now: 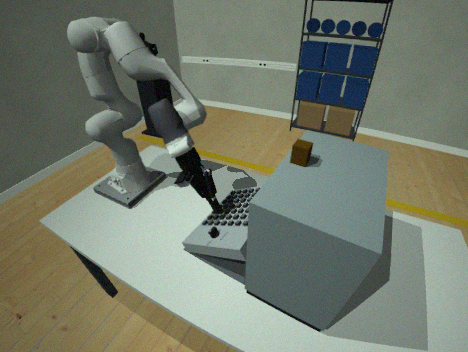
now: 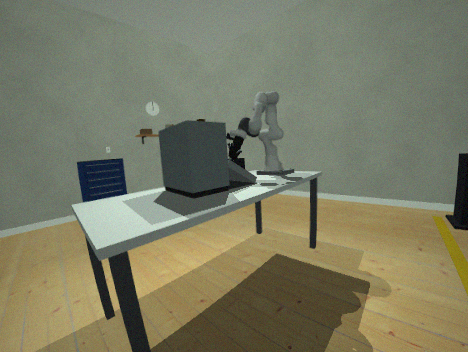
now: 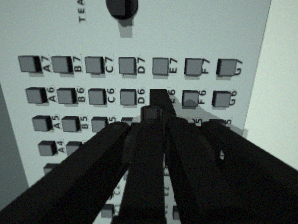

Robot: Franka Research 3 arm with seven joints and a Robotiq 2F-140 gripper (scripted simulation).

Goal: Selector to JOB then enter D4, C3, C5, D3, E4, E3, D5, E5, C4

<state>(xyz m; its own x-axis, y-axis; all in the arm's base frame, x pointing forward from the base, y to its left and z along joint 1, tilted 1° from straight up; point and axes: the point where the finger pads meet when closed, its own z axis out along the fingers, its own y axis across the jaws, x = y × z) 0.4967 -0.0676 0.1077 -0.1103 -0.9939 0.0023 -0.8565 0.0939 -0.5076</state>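
Now: the key 90 mm ahead of my hand, 60 mm to the left of it and 20 mm below it. The rest, counted from my hand: selector knob 40 mm ahead, 100 mm to the right, 20 mm below.
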